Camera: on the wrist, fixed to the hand. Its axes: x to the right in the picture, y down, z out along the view.
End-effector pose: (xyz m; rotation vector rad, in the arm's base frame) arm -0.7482 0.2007 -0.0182 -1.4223 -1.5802 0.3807
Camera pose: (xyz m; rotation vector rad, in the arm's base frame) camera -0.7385 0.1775 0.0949 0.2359 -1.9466 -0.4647
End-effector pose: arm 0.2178 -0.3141 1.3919 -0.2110 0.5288 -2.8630
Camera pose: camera 0.1606 -0.2190 1.3584 0.2541 0.0501 1.7822
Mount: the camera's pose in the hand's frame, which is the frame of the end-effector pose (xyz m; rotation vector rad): 0.0288 -0.0852 -0.0731 0.2324 0.1282 -1.5942
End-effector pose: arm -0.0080 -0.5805 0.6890 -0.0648 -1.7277 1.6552
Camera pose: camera 0.0464 -0.5186 0.7705 1.0104 -0.8609 0.5514
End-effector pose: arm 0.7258 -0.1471 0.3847 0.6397 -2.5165 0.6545
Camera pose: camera 0.7714 -0.1829 0.4851 2.1253 -1.1056 0.2811
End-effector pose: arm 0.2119 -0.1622 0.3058 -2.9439 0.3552 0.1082
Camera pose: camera 0.2642 -0.1005 0.3889 -2.1479 -1.7323 -0.2994
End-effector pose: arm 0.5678 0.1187 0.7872 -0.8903 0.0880 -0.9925
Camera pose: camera 0.4932 0.0322 0.8068 -0.5602 -0.7306 -2.4597
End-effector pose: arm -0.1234 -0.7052 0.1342 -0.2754 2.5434 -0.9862
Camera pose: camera -0.1775 -0.7328 0.2329 1.9341 -1.5252 1.3896
